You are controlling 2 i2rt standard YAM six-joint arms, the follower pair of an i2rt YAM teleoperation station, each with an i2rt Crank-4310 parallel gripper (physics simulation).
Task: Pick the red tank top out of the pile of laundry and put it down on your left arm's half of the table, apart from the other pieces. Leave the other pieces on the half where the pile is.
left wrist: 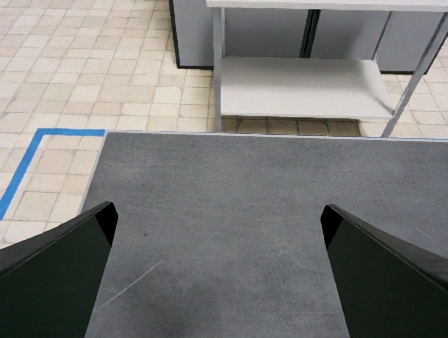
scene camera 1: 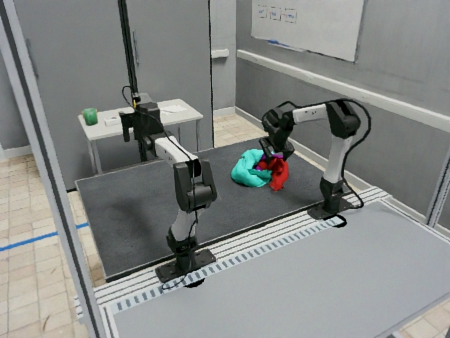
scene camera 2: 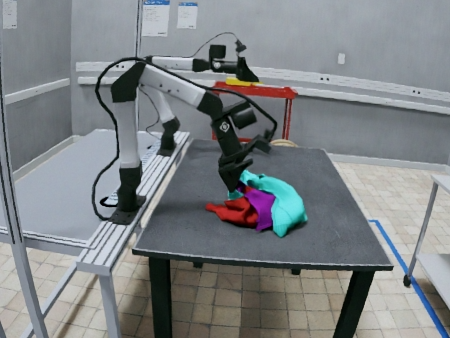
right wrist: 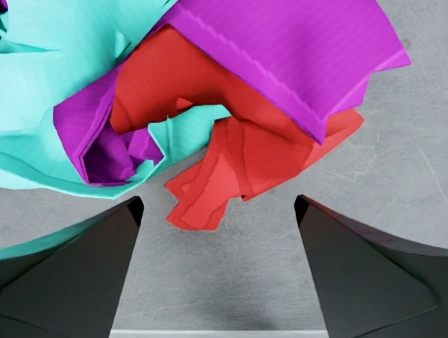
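Observation:
The red tank top (scene camera 1: 279,176) (scene camera 2: 237,211) (right wrist: 270,155) lies crumpled in the pile, its loose end on the table (scene camera 1: 145,200) (scene camera 2: 175,235) (right wrist: 390,215). A purple piece (scene camera 2: 261,201) (right wrist: 300,55) covers part of it. A turquoise piece (scene camera 1: 248,171) (scene camera 2: 290,204) (right wrist: 50,75) curls round the other side. My right gripper (scene camera 1: 276,150) (scene camera 2: 236,175) (right wrist: 219,199) is open and low over the pile; in the right wrist view red cloth shows between its fingertips, not gripped. My left gripper (scene camera 1: 128,129) (scene camera 2: 250,75) (left wrist: 219,208) is open and empty, high above the table's other half.
A white side table (scene camera 1: 102,131) with a green pot (scene camera 1: 90,116) stands beyond the table's far edge. A red cart (scene camera 2: 255,91) with a yellow item stands behind the table in scene camera 2. Both arms stand on a metal rail (scene camera 1: 260,240).

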